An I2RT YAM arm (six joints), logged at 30 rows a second.
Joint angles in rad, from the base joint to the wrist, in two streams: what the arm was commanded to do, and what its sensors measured. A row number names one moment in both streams.
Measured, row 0:
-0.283 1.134 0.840 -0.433 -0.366 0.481
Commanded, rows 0 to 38:
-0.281 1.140 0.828 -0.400 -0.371 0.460
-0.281 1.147 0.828 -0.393 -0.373 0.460
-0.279 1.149 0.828 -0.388 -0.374 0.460
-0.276 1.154 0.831 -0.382 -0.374 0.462
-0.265 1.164 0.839 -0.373 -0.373 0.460
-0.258 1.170 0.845 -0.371 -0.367 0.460
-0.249 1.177 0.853 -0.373 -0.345 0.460
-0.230 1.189 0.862 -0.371 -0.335 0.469
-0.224 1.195 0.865 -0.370 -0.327 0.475
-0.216 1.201 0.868 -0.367 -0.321 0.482
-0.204 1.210 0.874 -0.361 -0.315 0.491
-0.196 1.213 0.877 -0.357 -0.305 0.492
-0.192 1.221 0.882 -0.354 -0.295 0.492
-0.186 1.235 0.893 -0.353 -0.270 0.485
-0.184 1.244 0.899 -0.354 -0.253 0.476
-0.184 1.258 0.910 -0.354 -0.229 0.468
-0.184 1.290 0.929 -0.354 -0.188 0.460
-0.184 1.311 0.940 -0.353 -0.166 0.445
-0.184 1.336 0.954 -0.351 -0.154 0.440
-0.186 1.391 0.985 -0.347 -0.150 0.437
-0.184 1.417 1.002 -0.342 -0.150 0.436
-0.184 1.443 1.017 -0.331 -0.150 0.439
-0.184 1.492 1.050 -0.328 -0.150 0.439
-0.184 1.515 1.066 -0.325 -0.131 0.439
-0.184 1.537 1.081 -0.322 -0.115 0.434
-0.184 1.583 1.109 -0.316 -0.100 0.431
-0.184 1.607 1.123 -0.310 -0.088 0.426
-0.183 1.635 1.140 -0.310 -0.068 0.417
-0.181 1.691 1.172 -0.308 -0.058 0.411
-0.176 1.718 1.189 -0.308 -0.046 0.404
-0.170 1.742 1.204 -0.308 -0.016 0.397
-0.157 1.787 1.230 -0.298 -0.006 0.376
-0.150 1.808 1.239 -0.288 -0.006 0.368
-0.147 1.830 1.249 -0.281 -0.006 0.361
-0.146 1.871 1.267 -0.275 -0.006 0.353
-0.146 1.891 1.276 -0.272 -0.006 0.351
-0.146 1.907 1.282 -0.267 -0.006 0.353
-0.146 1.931 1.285 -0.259 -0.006 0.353
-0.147 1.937 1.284 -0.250 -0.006 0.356
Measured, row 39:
-0.147 1.909 1.243 -0.295 -0.033 0.382
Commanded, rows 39 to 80:
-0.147 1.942 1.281 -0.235 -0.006 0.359
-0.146 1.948 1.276 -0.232 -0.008 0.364
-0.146 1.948 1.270 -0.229 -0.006 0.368
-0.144 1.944 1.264 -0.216 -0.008 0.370
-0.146 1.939 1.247 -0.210 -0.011 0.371
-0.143 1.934 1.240 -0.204 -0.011 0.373
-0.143 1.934 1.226 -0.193 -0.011 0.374
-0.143 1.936 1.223 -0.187 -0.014 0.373
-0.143 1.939 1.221 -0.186 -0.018 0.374
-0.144 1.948 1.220 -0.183 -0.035 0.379
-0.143 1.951 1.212 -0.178 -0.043 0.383
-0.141 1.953 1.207 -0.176 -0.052 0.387
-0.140 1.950 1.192 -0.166 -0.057 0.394
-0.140 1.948 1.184 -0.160 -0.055 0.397
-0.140 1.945 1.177 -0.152 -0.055 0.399
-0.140 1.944 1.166 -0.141 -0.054 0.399
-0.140 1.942 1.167 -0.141 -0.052 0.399
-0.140 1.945 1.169 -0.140 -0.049 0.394
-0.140 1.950 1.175 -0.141 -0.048 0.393
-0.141 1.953 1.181 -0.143 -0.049 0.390
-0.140 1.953 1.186 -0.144 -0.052 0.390
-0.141 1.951 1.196 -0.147 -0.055 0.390
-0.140 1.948 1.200 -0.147 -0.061 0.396
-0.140 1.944 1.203 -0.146 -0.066 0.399
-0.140 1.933 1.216 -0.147 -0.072 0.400
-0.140 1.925 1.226 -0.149 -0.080 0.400
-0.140 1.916 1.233 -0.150 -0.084 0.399
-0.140 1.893 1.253 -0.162 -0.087 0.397
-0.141 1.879 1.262 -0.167 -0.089 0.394
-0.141 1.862 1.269 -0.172 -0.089 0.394
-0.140 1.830 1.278 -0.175 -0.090 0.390
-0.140 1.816 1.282 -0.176 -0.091 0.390
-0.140 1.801 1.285 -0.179 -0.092 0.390
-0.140 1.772 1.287 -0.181 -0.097 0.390
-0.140 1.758 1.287 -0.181 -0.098 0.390
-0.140 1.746 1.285 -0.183 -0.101 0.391
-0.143 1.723 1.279 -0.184 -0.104 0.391
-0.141 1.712 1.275 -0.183 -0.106 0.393
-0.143 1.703 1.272 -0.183 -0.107 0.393
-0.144 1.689 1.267 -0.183 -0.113 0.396
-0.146 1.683 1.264 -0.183 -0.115 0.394
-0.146 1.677 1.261 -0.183 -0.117 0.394
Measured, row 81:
-0.142 1.714 1.235 -0.198 -0.100 0.396
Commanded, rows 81 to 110:
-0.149 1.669 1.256 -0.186 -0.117 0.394
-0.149 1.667 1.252 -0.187 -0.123 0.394
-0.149 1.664 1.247 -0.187 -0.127 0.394
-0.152 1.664 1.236 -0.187 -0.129 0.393
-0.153 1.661 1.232 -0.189 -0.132 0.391
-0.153 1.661 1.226 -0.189 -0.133 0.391
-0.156 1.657 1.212 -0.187 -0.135 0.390
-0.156 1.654 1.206 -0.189 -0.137 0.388
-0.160 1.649 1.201 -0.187 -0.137 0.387
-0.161 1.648 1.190 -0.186 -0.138 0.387
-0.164 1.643 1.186 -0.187 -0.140 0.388
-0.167 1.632 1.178 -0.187 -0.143 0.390
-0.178 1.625 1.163 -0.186 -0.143 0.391
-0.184 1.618 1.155 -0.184 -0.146 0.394
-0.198 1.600 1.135 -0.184 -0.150 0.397
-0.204 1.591 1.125 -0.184 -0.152 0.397
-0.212 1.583 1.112 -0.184 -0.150 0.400
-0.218 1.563 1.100 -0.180 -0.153 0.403
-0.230 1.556 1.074 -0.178 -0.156 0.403
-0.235 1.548 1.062 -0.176 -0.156 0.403
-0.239 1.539 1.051 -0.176 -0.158 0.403
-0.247 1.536 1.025 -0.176 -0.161 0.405
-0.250 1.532 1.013 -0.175 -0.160 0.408
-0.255 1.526 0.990 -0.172 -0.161 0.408
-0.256 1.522 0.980 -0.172 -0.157 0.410
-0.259 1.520 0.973 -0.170 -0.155 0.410
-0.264 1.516 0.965 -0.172 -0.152 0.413
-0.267 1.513 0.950 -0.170 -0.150 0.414
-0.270 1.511 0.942 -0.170 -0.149 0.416
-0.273 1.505 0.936 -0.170 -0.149 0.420
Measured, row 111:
-0.262 1.547 0.955 -0.196 -0.145 0.405
